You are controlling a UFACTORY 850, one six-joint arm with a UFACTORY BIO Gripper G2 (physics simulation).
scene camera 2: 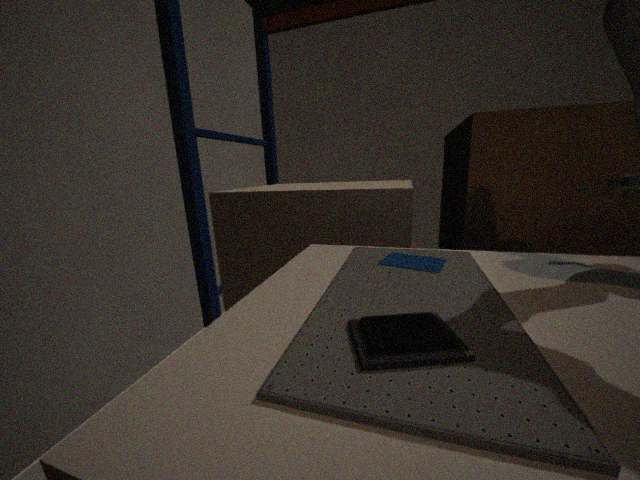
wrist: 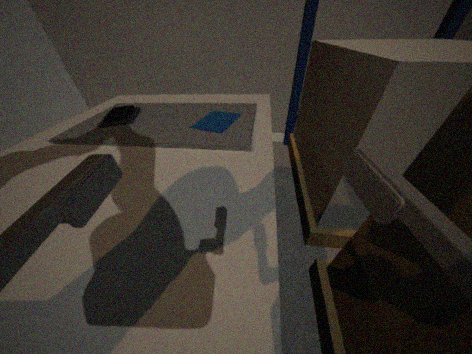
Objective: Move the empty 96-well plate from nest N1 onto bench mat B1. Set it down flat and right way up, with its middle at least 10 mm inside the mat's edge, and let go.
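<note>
A black plate (scene camera 2: 403, 332) (wrist: 119, 115) sits flat in the dark nest (scene camera 2: 416, 360) on the grey perforated board; in the dim wrist view plate and nest merge into one dark shape. The blue mat (scene camera 2: 413, 262) (wrist: 217, 121) lies flat on the same board, apart from the nest, with nothing on it. My gripper (wrist: 239, 185) is open, its two fingers wide apart at the left and right of the wrist view, with nothing between them. It is well away from the plate and the mat. The gripper cannot be made out clearly in scene camera 2.
The grey board (scene camera 2: 330, 356) (wrist: 165, 137) lies on the pale table (scene camera 2: 170, 397) (wrist: 200, 159). Beyond the table edge stand a pale box-like block (scene camera 2: 310, 222) (wrist: 340, 100) and a blue frame post (scene camera 2: 184, 155) (wrist: 300, 75). A brown cabinet (scene camera 2: 547, 180) stands behind. Arm shadows cross the table.
</note>
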